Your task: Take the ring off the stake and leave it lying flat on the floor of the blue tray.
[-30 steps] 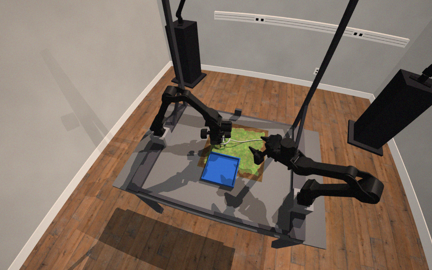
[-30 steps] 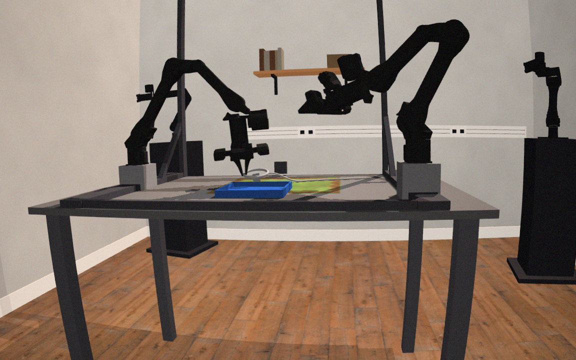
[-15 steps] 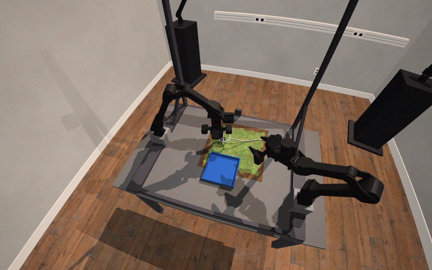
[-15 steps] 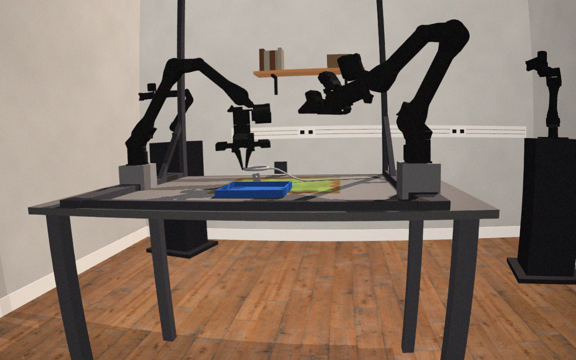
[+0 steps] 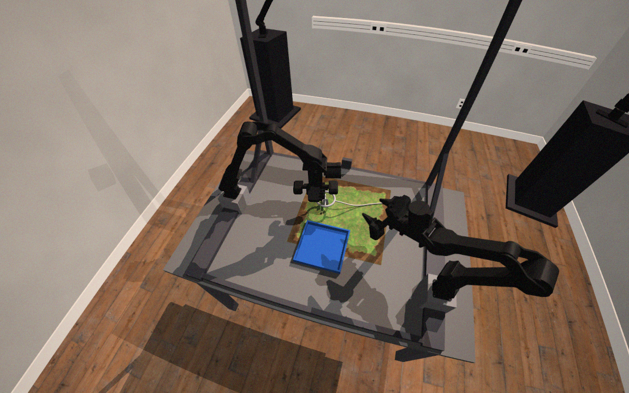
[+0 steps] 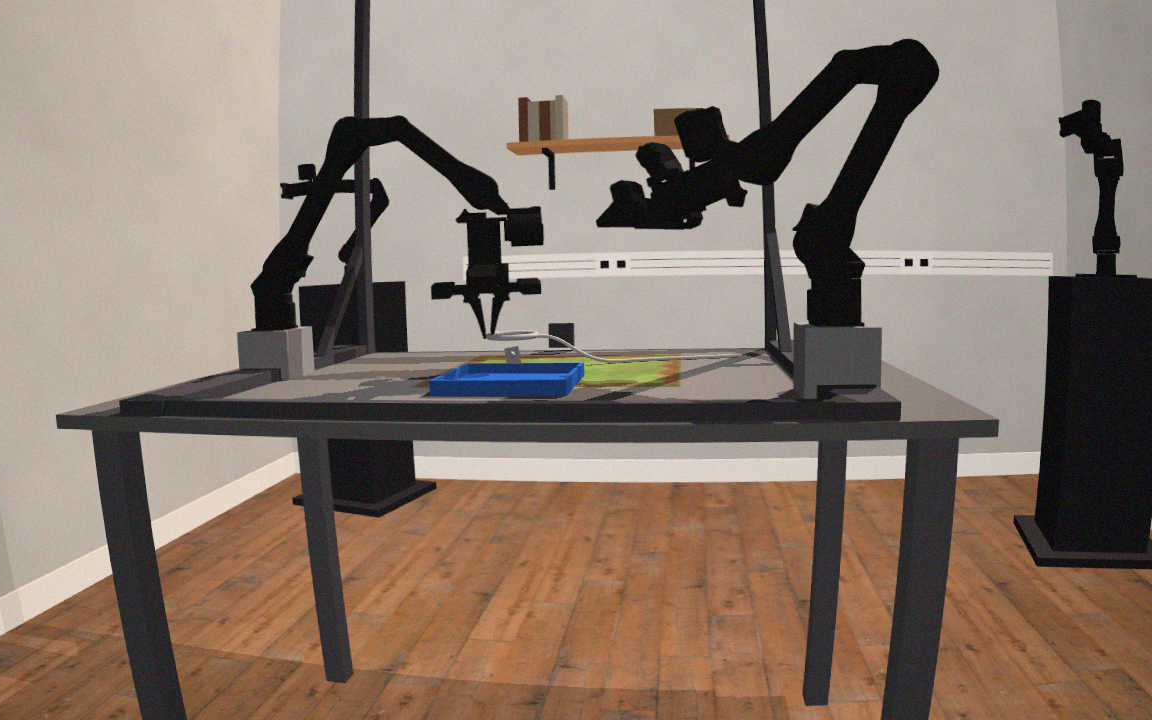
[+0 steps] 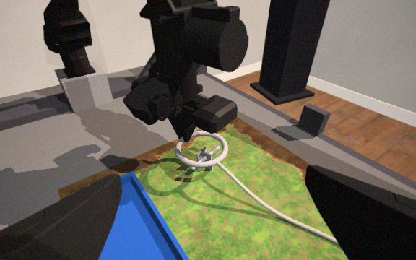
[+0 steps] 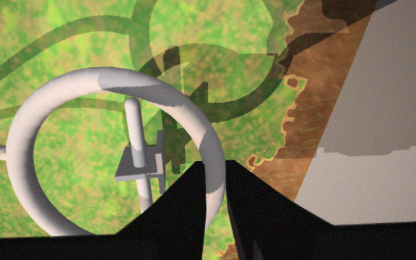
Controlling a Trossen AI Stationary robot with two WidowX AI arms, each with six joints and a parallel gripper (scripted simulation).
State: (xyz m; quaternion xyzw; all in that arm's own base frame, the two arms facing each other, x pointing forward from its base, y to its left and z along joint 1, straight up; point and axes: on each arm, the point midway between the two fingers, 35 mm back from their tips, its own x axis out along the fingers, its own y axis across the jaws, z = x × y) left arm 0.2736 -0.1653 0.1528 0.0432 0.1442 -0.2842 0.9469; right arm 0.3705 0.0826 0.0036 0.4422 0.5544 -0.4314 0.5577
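The white ring lies 20 mm behind my right hand, 40 mm to the left of it and 30 mm below it. From my right hand the other things lie so: blue tray: 170 mm ahead, 120 mm to the left, 80 mm below; then grey stake: 30 mm behind, 30 mm to the left, 70 mm below; then green mat: 20 mm behind, 130 mm to the left, 100 mm below.
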